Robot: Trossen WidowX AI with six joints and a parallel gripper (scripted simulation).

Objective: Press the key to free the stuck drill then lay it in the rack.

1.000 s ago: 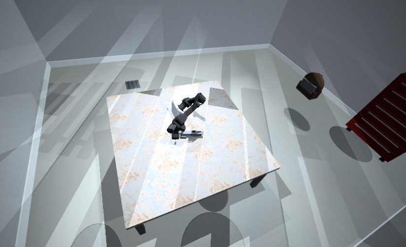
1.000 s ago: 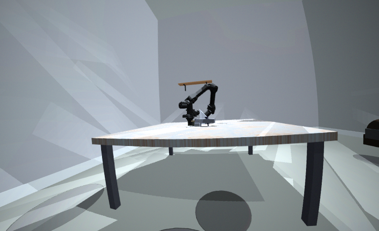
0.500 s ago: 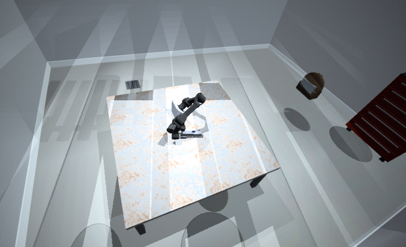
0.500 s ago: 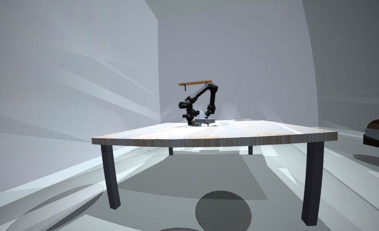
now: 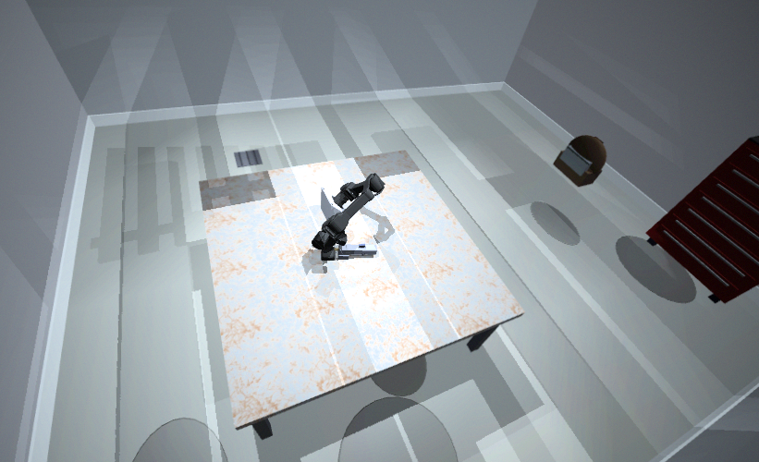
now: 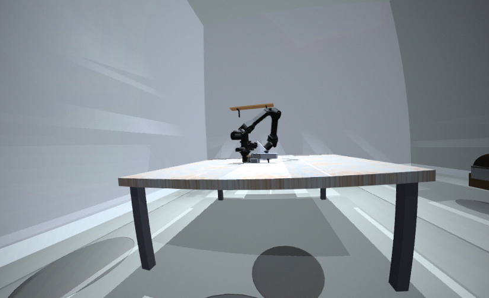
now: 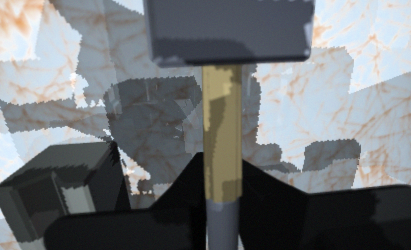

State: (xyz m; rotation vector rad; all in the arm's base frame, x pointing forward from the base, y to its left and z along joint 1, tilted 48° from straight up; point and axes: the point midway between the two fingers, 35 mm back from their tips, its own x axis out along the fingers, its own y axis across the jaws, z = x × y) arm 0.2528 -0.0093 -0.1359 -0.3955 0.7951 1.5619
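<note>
The drill lies 10 mm ahead of my gripper tip, 40 mm to the left of it and 40 mm above it. The rest, counted from my gripper tip: rack: 80 mm behind, 10 mm to the right, 10 mm above; dark key: 30 mm ahead, 160 mm to the left, 40 mm above.
</note>
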